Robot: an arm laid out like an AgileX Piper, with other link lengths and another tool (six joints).
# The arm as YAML. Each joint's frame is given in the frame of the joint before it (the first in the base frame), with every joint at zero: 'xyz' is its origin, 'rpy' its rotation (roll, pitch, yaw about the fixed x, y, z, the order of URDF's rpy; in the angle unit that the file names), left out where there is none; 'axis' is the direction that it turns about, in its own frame. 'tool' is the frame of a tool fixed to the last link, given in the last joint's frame.
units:
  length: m
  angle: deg
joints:
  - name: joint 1
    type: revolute
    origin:
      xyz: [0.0, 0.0, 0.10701]
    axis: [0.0, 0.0, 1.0]
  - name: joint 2
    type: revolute
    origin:
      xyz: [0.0, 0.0, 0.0]
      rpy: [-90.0, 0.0, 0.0]
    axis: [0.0, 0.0, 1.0]
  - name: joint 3
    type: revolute
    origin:
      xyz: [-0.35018, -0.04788, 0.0]
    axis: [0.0, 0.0, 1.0]
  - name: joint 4
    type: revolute
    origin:
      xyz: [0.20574, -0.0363, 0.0]
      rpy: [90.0, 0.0, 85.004]
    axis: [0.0, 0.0, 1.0]
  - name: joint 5
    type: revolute
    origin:
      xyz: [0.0, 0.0, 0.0]
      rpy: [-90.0, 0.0, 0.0]
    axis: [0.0, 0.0, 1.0]
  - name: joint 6
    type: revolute
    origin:
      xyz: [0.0, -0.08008, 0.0]
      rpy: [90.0, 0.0, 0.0]
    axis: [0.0, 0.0, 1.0]
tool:
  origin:
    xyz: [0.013, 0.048, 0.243]
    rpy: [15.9, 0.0, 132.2]
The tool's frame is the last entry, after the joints.
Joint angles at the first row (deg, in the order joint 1, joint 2, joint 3, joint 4, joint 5, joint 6):
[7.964 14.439 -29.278 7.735 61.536 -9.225]
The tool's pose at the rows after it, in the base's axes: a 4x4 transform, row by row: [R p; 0 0 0 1], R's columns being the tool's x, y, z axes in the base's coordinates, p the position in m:
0.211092, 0.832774, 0.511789, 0.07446; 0.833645, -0.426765, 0.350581, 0.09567; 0.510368, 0.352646, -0.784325, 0.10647; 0, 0, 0, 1
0.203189, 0.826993, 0.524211, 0.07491; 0.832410, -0.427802, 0.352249, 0.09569; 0.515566, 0.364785, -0.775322, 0.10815; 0, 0, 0, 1
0.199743, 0.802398, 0.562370, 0.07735; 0.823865, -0.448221, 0.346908, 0.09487; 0.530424, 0.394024, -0.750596, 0.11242; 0, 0, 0, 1
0.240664, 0.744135, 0.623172, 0.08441; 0.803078, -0.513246, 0.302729, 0.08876; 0.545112, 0.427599, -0.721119, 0.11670; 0, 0, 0, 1
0.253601, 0.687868, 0.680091, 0.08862; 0.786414, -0.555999, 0.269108, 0.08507; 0.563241, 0.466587, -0.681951, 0.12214; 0, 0, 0, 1
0.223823, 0.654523, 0.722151, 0.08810; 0.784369, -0.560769, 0.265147, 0.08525; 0.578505, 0.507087, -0.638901, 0.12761; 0, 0, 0, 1
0.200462, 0.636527, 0.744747, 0.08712; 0.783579, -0.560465, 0.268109, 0.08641; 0.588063, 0.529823, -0.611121, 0.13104; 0, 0, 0, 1
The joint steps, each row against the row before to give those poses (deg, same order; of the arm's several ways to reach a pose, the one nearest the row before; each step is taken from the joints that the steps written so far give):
[-0.001 0.000 0.002 0.001 -0.002 -0.002]
[0.002 -0.803 -0.002 -0.002 -0.113 0.003]
[-1.263 -2.177 0.001 0.174 -0.173 -0.003]
[-4.695 -2.694 -0.001 0.112 0.003 0.004]
[-3.381 -3.321 -0.001 0.287 -0.002 -0.001]
[-0.460 -3.495 0.000 0.173 0.001 -0.001]
[0.002 -2.120 0.002 0.228 -0.002 0.001]

